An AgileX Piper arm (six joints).
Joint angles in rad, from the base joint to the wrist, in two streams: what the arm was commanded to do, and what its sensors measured. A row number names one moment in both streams.
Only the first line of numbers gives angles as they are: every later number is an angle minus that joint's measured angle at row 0.
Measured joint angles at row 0: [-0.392 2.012 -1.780 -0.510 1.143 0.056]
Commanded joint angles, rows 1 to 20: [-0.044 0.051 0.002 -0.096 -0.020 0.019]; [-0.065 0.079 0.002 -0.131 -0.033 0.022]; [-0.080 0.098 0.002 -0.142 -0.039 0.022]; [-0.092 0.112 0.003 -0.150 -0.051 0.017]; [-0.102 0.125 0.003 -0.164 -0.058 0.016]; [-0.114 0.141 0.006 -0.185 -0.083 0.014]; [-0.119 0.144 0.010 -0.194 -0.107 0.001]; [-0.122 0.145 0.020 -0.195 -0.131 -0.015]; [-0.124 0.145 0.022 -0.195 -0.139 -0.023]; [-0.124 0.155 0.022 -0.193 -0.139 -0.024]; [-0.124 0.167 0.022 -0.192 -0.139 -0.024]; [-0.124 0.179 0.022 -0.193 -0.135 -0.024]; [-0.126 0.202 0.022 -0.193 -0.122 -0.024]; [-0.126 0.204 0.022 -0.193 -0.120 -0.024]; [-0.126 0.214 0.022 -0.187 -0.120 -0.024]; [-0.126 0.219 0.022 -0.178 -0.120 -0.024]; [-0.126 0.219 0.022 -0.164 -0.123 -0.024]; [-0.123 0.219 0.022 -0.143 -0.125 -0.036]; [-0.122 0.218 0.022 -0.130 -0.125 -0.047]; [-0.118 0.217 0.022 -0.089 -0.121 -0.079]
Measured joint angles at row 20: [-0.116 0.219 0.018 -0.128 -0.128 -0.038]
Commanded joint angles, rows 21 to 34: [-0.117 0.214 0.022 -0.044 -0.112 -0.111]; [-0.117 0.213 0.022 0.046 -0.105 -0.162]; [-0.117 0.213 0.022 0.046 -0.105 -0.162]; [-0.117 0.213 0.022 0.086 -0.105 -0.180]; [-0.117 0.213 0.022 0.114 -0.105 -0.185]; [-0.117 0.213 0.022 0.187 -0.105 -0.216]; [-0.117 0.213 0.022 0.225 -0.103 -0.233]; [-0.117 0.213 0.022 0.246 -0.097 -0.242]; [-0.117 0.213 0.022 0.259 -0.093 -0.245]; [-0.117 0.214 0.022 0.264 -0.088 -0.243]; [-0.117 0.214 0.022 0.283 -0.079 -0.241]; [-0.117 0.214 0.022 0.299 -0.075 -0.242]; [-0.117 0.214 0.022 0.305 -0.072 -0.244]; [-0.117 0.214 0.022 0.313 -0.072 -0.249]
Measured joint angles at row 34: [-0.116 0.219 0.018 0.298 -0.084 -0.238]
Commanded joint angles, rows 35 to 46: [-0.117 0.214 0.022 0.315 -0.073 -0.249]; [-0.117 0.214 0.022 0.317 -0.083 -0.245]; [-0.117 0.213 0.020 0.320 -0.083 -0.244]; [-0.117 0.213 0.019 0.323 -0.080 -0.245]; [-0.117 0.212 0.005 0.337 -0.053 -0.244]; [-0.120 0.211 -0.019 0.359 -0.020 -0.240]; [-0.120 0.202 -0.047 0.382 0.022 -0.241]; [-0.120 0.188 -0.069 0.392 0.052 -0.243]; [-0.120 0.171 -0.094 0.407 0.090 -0.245]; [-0.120 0.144 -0.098 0.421 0.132 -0.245]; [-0.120 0.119 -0.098 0.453 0.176 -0.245]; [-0.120 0.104 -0.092 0.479 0.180 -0.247]
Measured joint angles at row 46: [-0.116 0.132 -0.095 0.443 0.060 -0.241]
